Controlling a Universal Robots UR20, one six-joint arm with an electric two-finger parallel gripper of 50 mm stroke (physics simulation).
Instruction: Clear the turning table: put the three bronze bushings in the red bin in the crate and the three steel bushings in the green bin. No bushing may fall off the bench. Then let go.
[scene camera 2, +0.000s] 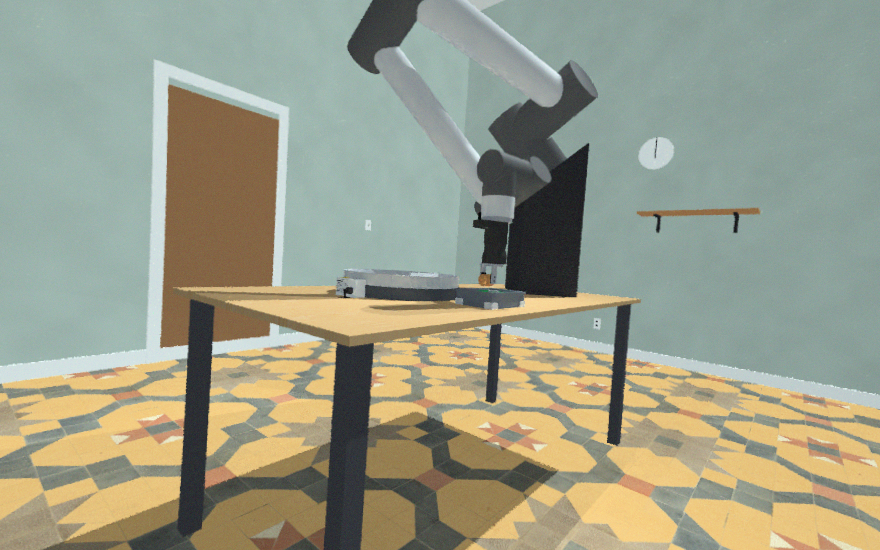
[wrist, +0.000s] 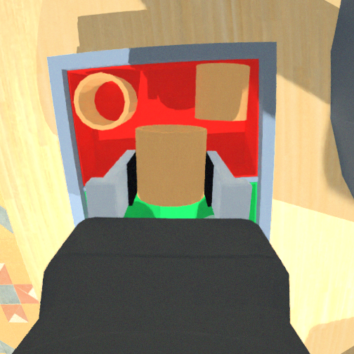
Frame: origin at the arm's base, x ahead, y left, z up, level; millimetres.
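Where they show: gripper, fingertip midpoint: (scene camera 2: 487, 283).
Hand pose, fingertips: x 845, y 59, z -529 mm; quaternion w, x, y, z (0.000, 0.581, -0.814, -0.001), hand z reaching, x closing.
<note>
After its pixels a point has its place.
My gripper (scene camera 2: 488, 277) {y 59, x 845, z -529 mm} (wrist: 170, 167) is shut on a bronze bushing (scene camera 2: 485, 279) {y 46, x 833, z -517 mm} (wrist: 171, 166), holding it above the crate (scene camera 2: 489, 298) {y 101, x 928, z -568 mm} (wrist: 274, 125). In the wrist view the held bushing overlaps the edge between the red bin (wrist: 170, 120) and the green bin (wrist: 172, 211). In the red bin, a second bronze bushing (wrist: 131, 100) at the left shows its open end, and a third bronze bushing (wrist: 221, 92) lies at the right. Most of the green bin is hidden behind my gripper. The turning table (scene camera 2: 408, 280) {y -163, x 973, z -535 mm} (wrist: 345, 100) stands beside the crate.
The crate and turning table stand on the wooden bench (scene camera 2: 311, 317) {y -100, x 1443, z -600 mm} (wrist: 305, 165). A tall black panel (scene camera 2: 551, 227) {y 86, x 159, z -281 mm} rises at the bench's far side, close behind my gripper. A small white device (scene camera 2: 352, 287) {y -313, x 1066, z -568 mm} sits against the turning table's left side.
</note>
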